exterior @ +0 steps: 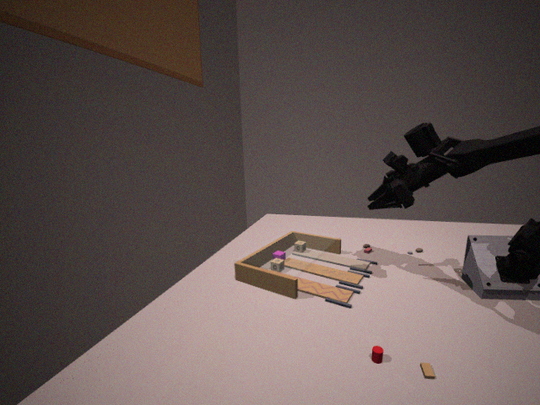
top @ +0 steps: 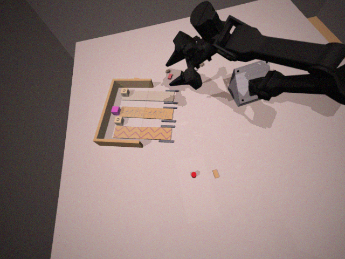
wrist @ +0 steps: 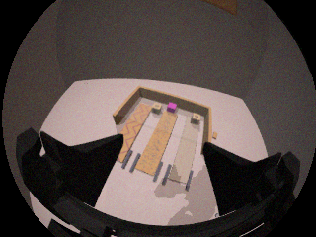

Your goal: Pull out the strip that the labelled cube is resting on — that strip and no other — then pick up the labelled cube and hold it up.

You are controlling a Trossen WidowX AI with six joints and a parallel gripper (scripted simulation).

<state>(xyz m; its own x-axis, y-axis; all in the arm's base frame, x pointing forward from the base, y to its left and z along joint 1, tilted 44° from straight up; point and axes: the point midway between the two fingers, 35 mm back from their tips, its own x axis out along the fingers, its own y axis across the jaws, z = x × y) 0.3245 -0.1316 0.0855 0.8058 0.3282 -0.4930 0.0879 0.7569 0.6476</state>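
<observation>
The pink block lies 3 cm behind my gripper tip, 19 cm to the right of it and 21 cm below it.
</observation>
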